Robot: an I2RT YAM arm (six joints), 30 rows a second.
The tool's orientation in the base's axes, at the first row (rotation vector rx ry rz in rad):
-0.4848, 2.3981, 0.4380
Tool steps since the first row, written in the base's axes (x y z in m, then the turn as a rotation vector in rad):
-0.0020, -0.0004, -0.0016, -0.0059, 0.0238, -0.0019
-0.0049, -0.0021, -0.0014, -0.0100, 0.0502, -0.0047
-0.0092, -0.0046, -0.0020, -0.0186, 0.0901, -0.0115
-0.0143, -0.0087, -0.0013, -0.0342, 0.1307, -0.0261
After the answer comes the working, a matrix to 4 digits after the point.
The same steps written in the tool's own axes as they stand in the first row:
0.0026, 0.0002, 0.0000, 0.0000, 0.0231, 0.0084
0.0049, 0.0001, -0.0024, -0.0012, 0.0476, 0.0195
0.0090, -0.0003, -0.0053, 0.0002, 0.0851, 0.0368
0.0132, -0.0015, -0.0103, 0.0117, 0.1249, 0.0566

The tool's axes in the first row as the columns of a matrix, in the base's axes (rounded; the answer above uses it unrounded):
-0.7242, -0.4448, 0.5270
-0.2298, 0.8761, 0.4237
-0.6502, 0.1858, -0.7367

